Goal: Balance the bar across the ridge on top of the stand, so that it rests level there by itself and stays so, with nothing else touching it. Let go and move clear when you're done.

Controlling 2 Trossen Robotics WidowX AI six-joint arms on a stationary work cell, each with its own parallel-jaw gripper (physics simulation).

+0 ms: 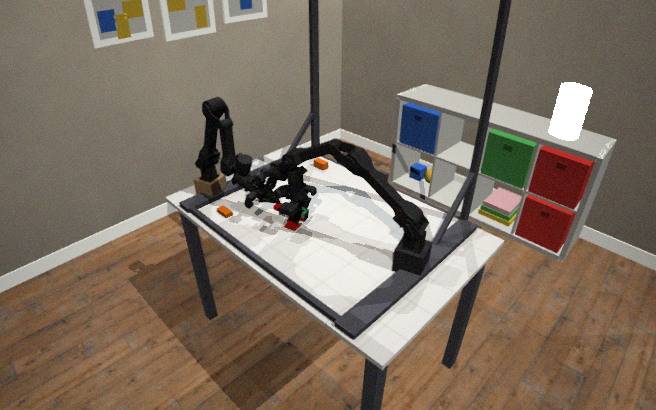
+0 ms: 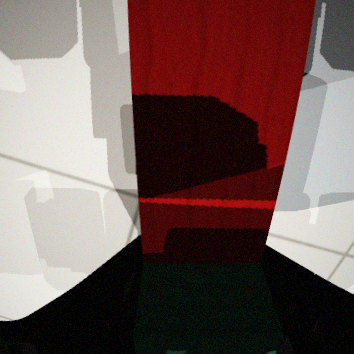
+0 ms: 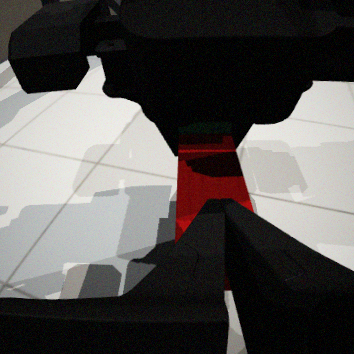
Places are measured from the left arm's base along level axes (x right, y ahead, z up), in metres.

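Where they show: left gripper, between the fingertips: [image 1: 300, 218] [image 2: 194, 245] [image 3: 202, 151]; right gripper, between the fingertips: [image 1: 279, 202] [image 3: 218, 209]; left arm's base, origin of its link: [image 1: 413, 245]; right arm's base, origin of its link: [image 1: 209, 177].
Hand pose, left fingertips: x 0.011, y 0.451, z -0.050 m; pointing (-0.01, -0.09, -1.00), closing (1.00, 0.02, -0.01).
Note:
Each offset is from my left fingertips to the top centre of the thing. Level surfaces: height alone.
A red bar @[dx -0.001, dy +0.041, dz +0.046 m] [image 1: 292, 226] [image 2: 215, 60] [image 3: 210, 187] with a dark green part shows at the left gripper. My left gripper [image 1: 294, 218] [image 2: 194, 245] points down and is shut on the bar, with the green part between its fingers. The red part runs away from these fingers and passes beneath my right gripper [image 3: 218, 202]. The right gripper is shut, with its fingertips together over the red surface. Whether it touches the bar cannot be told. The stand and its ridge cannot be made out; arms and grippers hide much of this spot, so contact between bar and stand is hidden.
One orange block @[dx -0.066, dy +0.329, dz -0.027 m] [image 1: 225, 211] lies on the white table @[dz -0.044 m] [image 1: 320, 280] near its left edge, and another orange block @[dx +0.473, dy +0.178, dz -0.011 m] [image 1: 321, 164] lies toward the back. The two grippers are close together. Dark frame rails [image 1: 270, 271] edge the table, and an upright post [image 1: 314, 75] stands behind.

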